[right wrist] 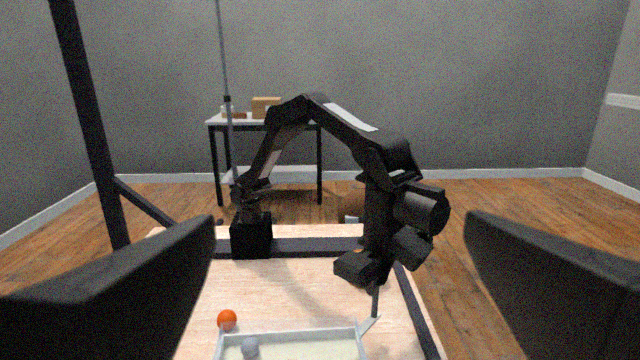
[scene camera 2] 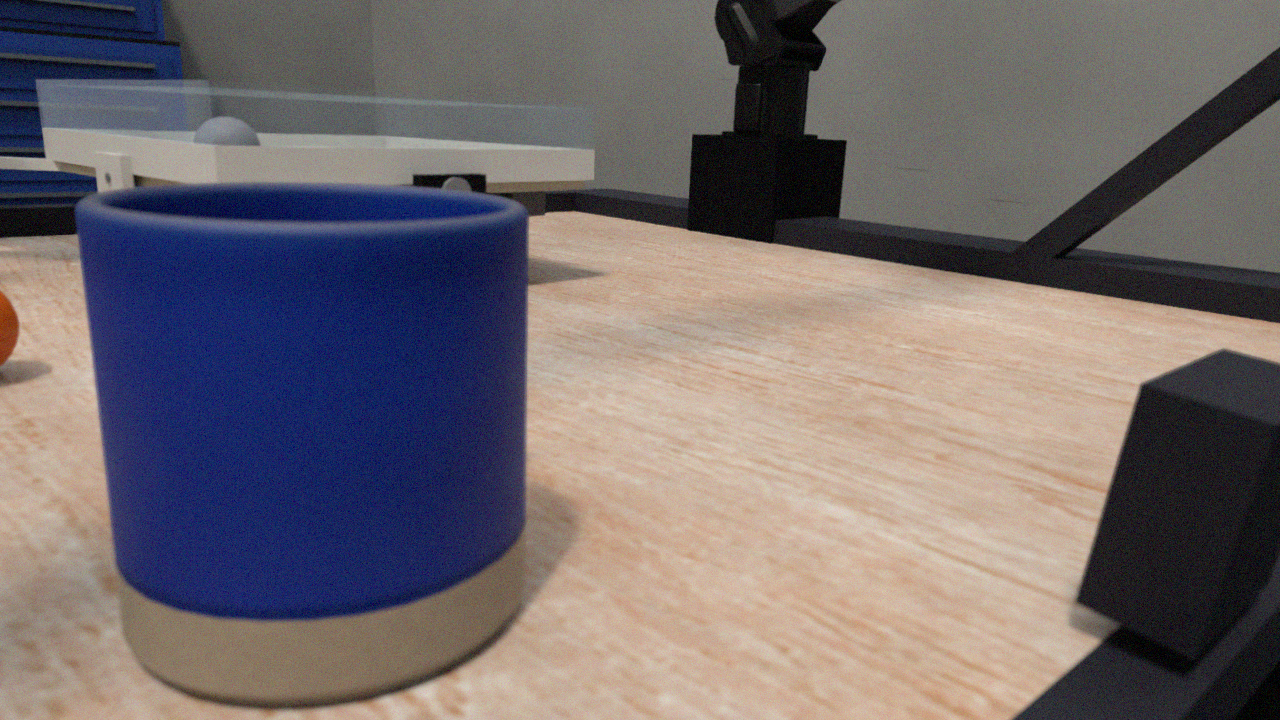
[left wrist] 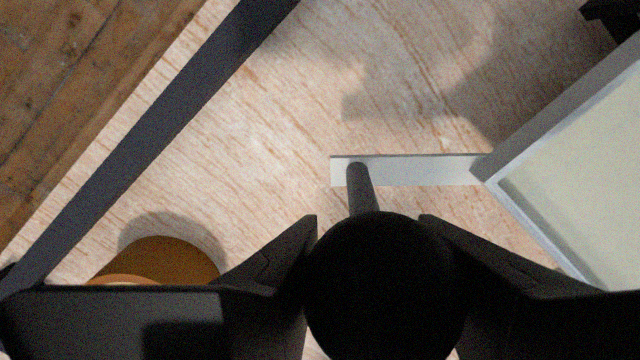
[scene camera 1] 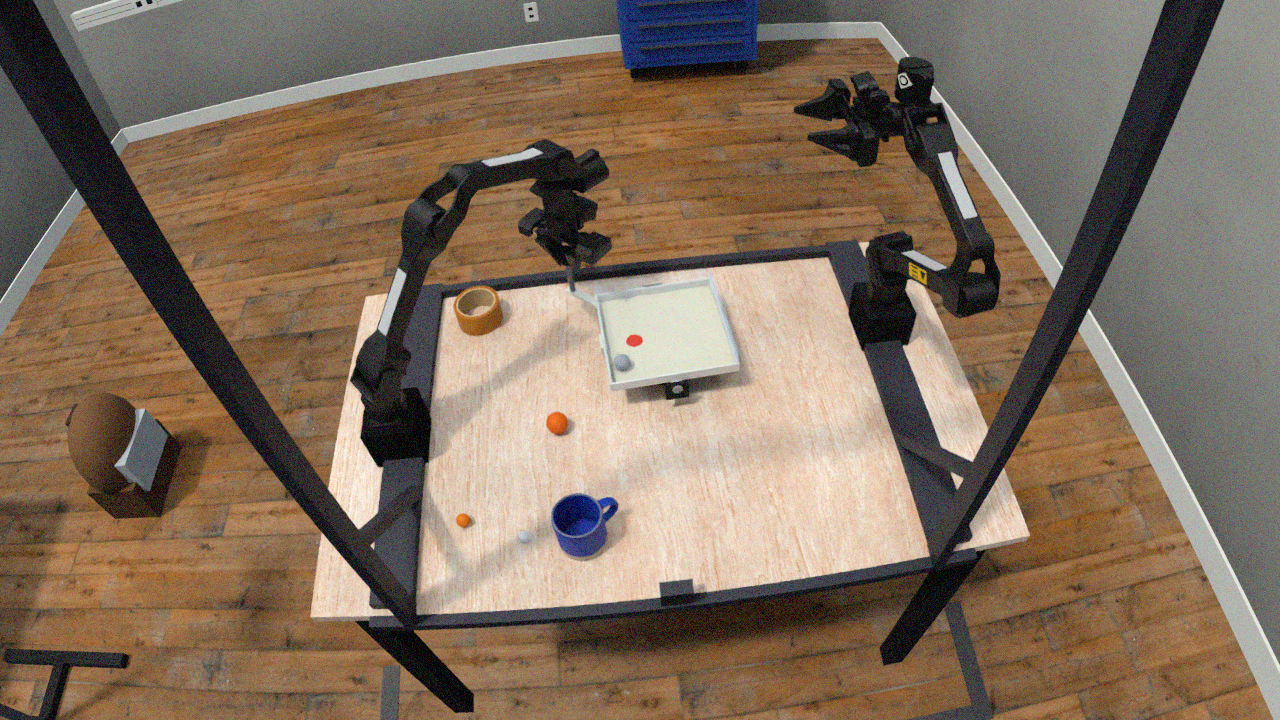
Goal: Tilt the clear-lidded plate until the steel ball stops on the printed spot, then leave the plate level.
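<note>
Orange-brown ring, clear-lidded plate: seen. My right gripper: seen, also in the right wrist view. My left gripper: seen, also in the left wrist view and the right wrist view.
</note>
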